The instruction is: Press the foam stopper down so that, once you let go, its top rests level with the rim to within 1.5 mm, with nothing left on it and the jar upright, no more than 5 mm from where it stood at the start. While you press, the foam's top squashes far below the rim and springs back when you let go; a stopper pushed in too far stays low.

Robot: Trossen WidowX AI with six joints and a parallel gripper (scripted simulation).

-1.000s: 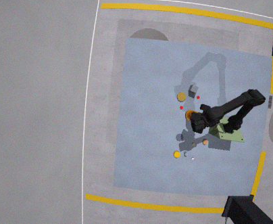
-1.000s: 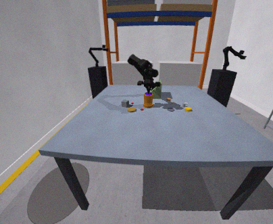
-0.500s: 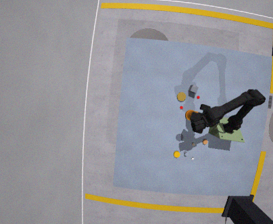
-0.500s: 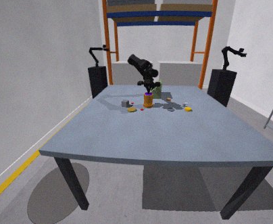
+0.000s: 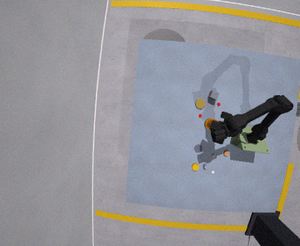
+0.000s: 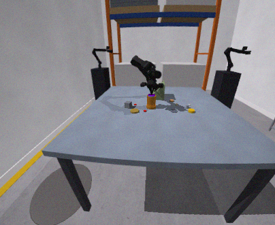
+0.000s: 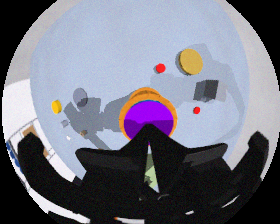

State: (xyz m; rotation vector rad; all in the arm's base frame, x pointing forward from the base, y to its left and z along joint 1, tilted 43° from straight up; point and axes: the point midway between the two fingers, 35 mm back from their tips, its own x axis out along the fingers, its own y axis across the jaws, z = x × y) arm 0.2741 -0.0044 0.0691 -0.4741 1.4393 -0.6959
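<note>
The purple foam stopper lies 50 mm below my hand. Round my hand: grey disc: 50 mm ahead, 190 mm to the left, 150 mm below; grey cube: 20 mm ahead, 210 mm to the right, 130 mm below; small piece: 170 mm behind, 200 mm to the left, 150 mm below.
</note>
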